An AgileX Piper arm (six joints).
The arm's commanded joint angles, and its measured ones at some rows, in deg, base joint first. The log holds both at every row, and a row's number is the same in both.
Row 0, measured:
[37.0 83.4 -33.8 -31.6 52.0 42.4]
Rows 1 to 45, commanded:
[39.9 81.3 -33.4 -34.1 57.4 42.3]
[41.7 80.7 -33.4 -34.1 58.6 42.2]
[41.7 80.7 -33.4 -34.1 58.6 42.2]
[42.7 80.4 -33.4 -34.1 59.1 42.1]
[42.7 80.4 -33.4 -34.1 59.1 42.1]
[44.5 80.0 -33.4 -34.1 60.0 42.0]
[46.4 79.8 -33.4 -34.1 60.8 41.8]
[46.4 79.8 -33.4 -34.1 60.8 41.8]
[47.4 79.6 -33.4 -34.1 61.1 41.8]
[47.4 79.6 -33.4 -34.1 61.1 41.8]
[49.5 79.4 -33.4 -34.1 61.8 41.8]
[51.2 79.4 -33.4 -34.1 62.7 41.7]
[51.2 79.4 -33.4 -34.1 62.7 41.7]
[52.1 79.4 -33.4 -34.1 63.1 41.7]
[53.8 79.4 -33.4 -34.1 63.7 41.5]
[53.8 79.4 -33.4 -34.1 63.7 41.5]
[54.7 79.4 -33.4 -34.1 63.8 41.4]
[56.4 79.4 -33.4 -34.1 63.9 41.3]
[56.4 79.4 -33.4 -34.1 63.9 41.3]
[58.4 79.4 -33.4 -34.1 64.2 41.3]
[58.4 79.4 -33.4 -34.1 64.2 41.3]
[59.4 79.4 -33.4 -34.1 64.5 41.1]
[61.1 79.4 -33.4 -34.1 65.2 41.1]
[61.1 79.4 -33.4 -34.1 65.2 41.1]
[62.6 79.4 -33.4 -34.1 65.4 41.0]
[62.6 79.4 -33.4 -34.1 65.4 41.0]
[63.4 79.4 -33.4 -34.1 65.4 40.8]
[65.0 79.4 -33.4 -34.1 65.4 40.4]
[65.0 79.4 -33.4 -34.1 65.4 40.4]
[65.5 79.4 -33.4 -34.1 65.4 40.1]
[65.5 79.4 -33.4 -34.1 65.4 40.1]
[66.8 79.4 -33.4 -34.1 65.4 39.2]
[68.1 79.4 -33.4 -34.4 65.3 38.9]
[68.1 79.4 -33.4 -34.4 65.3 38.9]
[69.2 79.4 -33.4 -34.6 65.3 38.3]
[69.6 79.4 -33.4 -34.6 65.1 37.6]
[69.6 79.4 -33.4 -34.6 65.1 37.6]
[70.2 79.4 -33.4 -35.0 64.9 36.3]
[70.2 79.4 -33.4 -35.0 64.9 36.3]
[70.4 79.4 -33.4 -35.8 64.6 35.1]
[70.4 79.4 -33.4 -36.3 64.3 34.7]
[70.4 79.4 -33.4 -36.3 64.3 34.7]
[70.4 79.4 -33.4 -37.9 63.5 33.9]
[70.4 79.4 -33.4 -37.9 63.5 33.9]
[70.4 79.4 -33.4 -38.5 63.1 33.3]
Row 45, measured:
[70.1 79.7 -33.8 -33.6 61.7 34.6]
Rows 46 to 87, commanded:
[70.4 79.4 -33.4 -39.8 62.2 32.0]
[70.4 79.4 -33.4 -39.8 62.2 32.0]
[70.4 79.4 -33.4 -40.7 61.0 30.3]
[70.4 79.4 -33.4 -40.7 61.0 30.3]
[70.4 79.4 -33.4 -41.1 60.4 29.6]
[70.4 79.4 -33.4 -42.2 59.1 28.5]
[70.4 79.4 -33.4 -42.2 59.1 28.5]
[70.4 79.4 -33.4 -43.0 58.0 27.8]
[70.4 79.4 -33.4 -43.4 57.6 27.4]
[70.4 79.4 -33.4 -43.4 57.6 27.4]
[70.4 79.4 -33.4 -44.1 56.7 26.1]
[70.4 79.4 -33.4 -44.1 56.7 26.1]
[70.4 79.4 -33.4 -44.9 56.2 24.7]
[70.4 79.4 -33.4 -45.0 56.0 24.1]
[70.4 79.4 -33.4 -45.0 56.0 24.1]
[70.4 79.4 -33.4 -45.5 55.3 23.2]
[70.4 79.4 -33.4 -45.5 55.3 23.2]
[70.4 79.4 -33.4 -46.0 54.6 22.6]
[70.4 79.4 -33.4 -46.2 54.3 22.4]
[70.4 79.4 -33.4 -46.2 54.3 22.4]
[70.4 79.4 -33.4 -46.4 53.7 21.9]
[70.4 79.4 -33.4 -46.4 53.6 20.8]
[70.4 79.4 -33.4 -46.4 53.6 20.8]
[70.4 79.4 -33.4 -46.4 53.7 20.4]
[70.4 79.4 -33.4 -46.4 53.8 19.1]
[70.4 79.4 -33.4 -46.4 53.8 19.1]
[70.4 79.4 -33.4 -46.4 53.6 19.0]
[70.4 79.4 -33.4 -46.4 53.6 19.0]
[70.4 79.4 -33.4 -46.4 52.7 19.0]
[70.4 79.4 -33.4 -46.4 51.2 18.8]
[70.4 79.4 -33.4 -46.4 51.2 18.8]
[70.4 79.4 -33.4 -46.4 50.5 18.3]
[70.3 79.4 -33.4 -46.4 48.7 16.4]
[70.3 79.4 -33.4 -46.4 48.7 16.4]
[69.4 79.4 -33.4 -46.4 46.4 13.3]
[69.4 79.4 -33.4 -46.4 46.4 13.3]
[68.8 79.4 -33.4 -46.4 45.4 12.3]
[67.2 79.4 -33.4 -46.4 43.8 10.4]
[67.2 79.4 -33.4 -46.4 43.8 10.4]
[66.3 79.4 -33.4 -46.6 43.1 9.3]
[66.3 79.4 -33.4 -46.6 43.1 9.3]
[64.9 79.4 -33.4 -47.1 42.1 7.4]
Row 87, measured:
[66.9 79.6 -33.5 -43.3 42.5 10.4]
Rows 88 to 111, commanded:
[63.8 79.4 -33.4 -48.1 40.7 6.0]
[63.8 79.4 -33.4 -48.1 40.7 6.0]
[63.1 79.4 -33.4 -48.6 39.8 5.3]
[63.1 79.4 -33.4 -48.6 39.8 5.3]
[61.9 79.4 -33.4 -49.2 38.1 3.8]
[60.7 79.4 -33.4 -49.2 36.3 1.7]
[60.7 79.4 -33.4 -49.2 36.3 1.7]
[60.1 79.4 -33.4 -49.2 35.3 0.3]
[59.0 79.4 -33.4 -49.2 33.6 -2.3]
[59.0 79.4 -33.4 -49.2 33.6 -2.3]
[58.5 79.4 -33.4 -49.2 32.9 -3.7]
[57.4 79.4 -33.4 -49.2 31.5 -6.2]
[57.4 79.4 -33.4 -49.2 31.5 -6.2]
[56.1 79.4 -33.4 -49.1 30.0 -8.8]
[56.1 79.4 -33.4 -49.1 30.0 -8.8]
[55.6 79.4 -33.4 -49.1 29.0 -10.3]
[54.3 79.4 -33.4 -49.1 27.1 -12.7]
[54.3 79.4 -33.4 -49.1 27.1 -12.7]
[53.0 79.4 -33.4 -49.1 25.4 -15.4]
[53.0 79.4 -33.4 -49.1 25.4 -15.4]
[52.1 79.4 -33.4 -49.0 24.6 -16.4]
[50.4 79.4 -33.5 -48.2 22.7 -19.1]
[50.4 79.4 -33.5 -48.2 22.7 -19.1]
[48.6 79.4 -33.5 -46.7 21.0 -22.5]
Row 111, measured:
[50.9 79.8 -33.1 -46.1 24.5 -17.9]
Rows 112 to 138, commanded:
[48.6 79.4 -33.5 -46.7 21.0 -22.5]
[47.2 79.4 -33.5 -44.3 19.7 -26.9]
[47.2 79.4 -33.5 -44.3 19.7 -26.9]
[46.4 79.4 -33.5 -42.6 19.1 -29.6]
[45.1 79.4 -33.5 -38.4 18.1 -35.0]
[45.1 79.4 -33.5 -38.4 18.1 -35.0]
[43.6 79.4 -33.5 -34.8 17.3 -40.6]
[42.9 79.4 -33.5 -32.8 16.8 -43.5]
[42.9 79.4 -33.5 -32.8 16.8 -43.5]
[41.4 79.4 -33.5 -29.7 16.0 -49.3]
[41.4 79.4 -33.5 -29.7 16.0 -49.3]
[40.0 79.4 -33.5 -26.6 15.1 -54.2]
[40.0 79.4 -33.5 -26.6 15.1 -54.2]
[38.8 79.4 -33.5 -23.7 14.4 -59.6]
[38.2 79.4 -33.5 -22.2 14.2 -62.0]
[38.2 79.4 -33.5 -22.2 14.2 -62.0]
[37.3 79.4 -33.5 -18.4 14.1 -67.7]
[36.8 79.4 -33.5 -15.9 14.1 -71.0]
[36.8 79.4 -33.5 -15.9 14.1 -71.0]
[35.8 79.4 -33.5 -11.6 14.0 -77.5]
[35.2 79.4 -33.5 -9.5 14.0 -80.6]
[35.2 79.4 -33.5 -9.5 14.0 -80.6]
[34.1 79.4 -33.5 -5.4 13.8 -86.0]
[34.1 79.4 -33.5 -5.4 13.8 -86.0]
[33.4 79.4 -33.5 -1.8 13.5 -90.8]
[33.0 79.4 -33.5 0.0 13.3 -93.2]
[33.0 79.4 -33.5 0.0 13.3 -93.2]
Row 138, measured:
[33.8 79.9 -33.1 -3.7 17.4 -87.9]
